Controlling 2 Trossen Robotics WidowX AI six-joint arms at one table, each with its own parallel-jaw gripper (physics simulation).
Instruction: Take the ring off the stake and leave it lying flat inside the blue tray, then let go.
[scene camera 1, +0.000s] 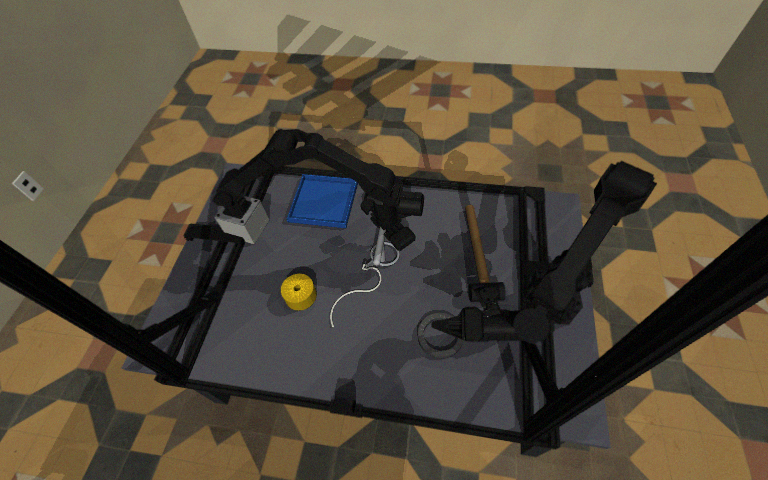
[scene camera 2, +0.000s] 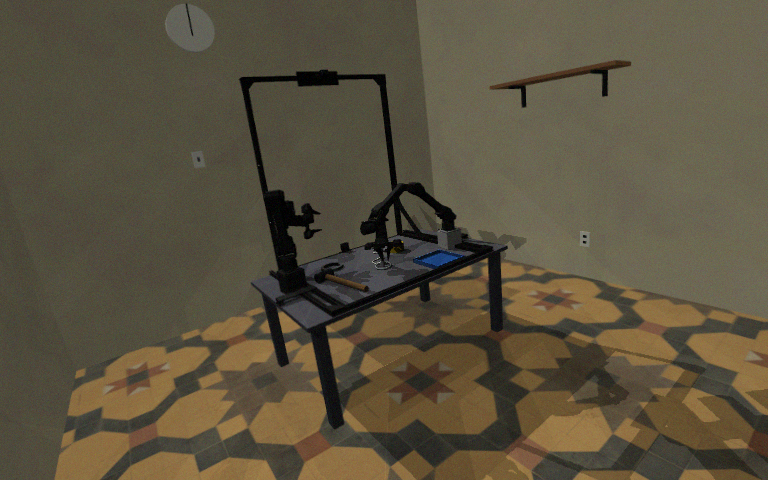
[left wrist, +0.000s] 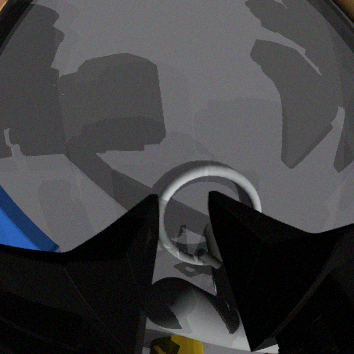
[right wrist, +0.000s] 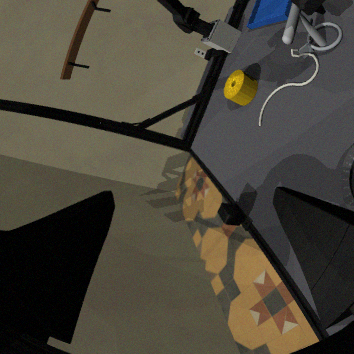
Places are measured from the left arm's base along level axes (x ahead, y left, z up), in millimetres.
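Pixels of known places: left gripper, fingertip midpoint: (scene camera 1: 389, 235) (scene camera 2: 385, 260) (left wrist: 183, 200) (right wrist: 320, 9); right gripper, fingertip midpoint: (scene camera 1: 436, 325) (scene camera 2: 321, 221) (right wrist: 195, 197); left arm's base at its link origin: (scene camera 1: 237, 208) (scene camera 2: 448, 229) (right wrist: 208, 30); right arm's base at its link origin: (scene camera 2: 290, 269).
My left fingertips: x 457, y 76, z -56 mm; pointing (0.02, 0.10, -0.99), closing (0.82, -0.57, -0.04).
Observation:
Ahead of a thing's pixels: the offset from my left fingertips to its top centre. "spot": to the spot under its first point.
A light grey ring {spot: dx +36, dy -31, dz -39 mm} (scene camera 1: 398, 254) (scene camera 2: 382, 268) (left wrist: 210, 171) (right wrist: 341, 35) lies low around the foot of the stake, whose post {spot: dx +2, dy -63, dz -8 mm} (right wrist: 314, 33) stands inside it. A thick grey bar {dx -4, dy -67, dz +59 mm} (scene camera 1: 378, 246) (left wrist: 192, 310) (right wrist: 291, 25) sits higher on the stake; how it joins the post is hidden. My left gripper (scene camera 1: 381, 230) (scene camera 2: 383, 257) (left wrist: 183, 200) points down and is shut on this bar, its fingertips reaching past it above the ring. The blue tray {dx -265, dy +94, dz -24 mm} (scene camera 1: 322, 200) (scene camera 2: 438, 259) (left wrist: 15, 230) (right wrist: 270, 12) is empty. My right gripper (scene camera 1: 437, 325) (scene camera 2: 319, 221) (right wrist: 195, 197) is open and empty.
A yellow roll {dx -189, dy -244, dz +3 mm} (scene camera 1: 298, 297) (right wrist: 241, 88) and a white cable {spot: dx -25, dy -176, dz -41 mm} (scene camera 1: 362, 290) (right wrist: 285, 86) lie in front of the stake. A hammer {dx +258, dy +46, dz +3 mm} (scene camera 1: 477, 243) (scene camera 2: 346, 281) lies toward my right arm. A dark grey ring {spot: dx +179, dy -266, dz -32 mm} (scene camera 1: 422, 339) lies below my right gripper. A black frame borders the table.

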